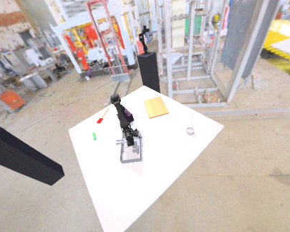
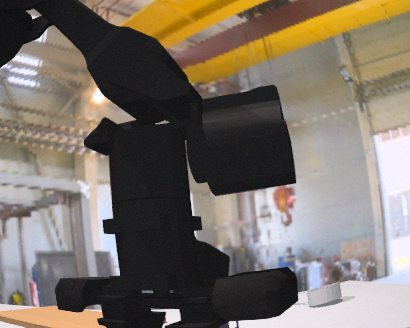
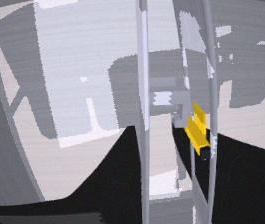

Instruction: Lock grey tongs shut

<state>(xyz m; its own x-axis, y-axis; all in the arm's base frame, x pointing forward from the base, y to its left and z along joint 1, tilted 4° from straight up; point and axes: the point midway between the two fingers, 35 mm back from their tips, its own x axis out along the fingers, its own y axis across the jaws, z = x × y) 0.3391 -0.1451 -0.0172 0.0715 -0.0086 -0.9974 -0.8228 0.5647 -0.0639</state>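
Right now the grey roasting tin is 2 cm ahead of my gripper tip and 4 cm to the right of it. Round my gripper tip: yellow piece (2 cm ahead, 1 cm to the left, 4 cm above); then wooden board (20 cm behind, 54 cm to the left, 2 cm below).
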